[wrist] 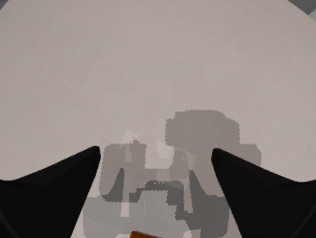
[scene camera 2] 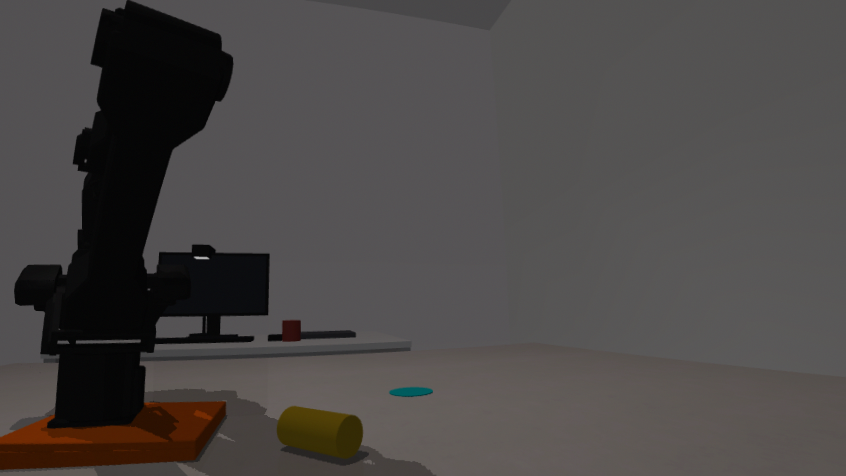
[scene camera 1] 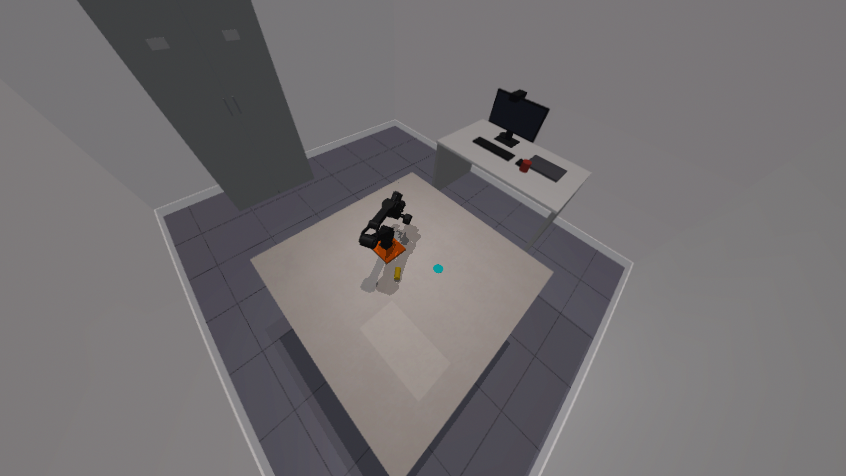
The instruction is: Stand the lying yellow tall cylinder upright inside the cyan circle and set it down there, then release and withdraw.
Scene:
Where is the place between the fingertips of my gripper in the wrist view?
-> At 157,154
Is my gripper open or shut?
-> Open.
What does my gripper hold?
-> Nothing.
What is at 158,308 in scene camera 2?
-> My gripper.

